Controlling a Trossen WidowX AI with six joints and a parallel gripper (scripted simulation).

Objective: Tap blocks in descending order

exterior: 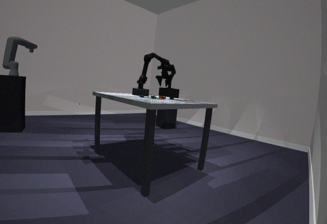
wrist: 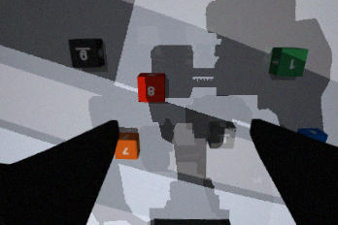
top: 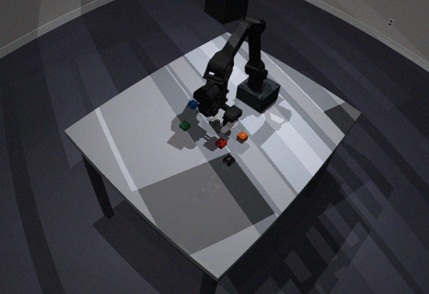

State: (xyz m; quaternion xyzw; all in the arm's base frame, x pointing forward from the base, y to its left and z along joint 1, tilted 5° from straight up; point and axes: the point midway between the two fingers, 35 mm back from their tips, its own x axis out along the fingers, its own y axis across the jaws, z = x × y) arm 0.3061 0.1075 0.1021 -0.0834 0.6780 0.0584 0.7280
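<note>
The black block is 12 cm below my gripper tip, 11 cm to the left of it and 1 cm ahead of it. Also, from my gripper tip: grey block 12 cm below, 7 cm to the right, 7 cm behind; red block 12 cm below, 3 cm to the left, 2 cm behind; orange block 12 cm below, 11 cm behind, 5 cm to the left.
</note>
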